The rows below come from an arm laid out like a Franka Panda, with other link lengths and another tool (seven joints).
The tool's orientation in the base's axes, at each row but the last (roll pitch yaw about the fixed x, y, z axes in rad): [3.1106, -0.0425, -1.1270]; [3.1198, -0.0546, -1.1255]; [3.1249, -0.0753, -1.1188]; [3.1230, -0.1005, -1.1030]
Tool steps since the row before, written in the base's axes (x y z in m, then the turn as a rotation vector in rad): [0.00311, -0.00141, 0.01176, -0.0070, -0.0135, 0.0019]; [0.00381, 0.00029, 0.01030, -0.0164, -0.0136, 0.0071]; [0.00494, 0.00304, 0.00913, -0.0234, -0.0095, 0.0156]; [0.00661, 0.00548, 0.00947, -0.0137, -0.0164, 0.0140]
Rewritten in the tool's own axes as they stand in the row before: [0.00311, -0.00184, -0.01170, 0.0093, 0.0122, -0.0011]; [0.00194, -0.00334, -0.01028, 0.0056, 0.0208, -0.0064]; [0.00011, -0.00562, -0.00924, -0.0005, 0.0255, -0.0153]; [-0.00095, -0.00819, -0.00977, 0.0098, 0.0199, -0.0127]
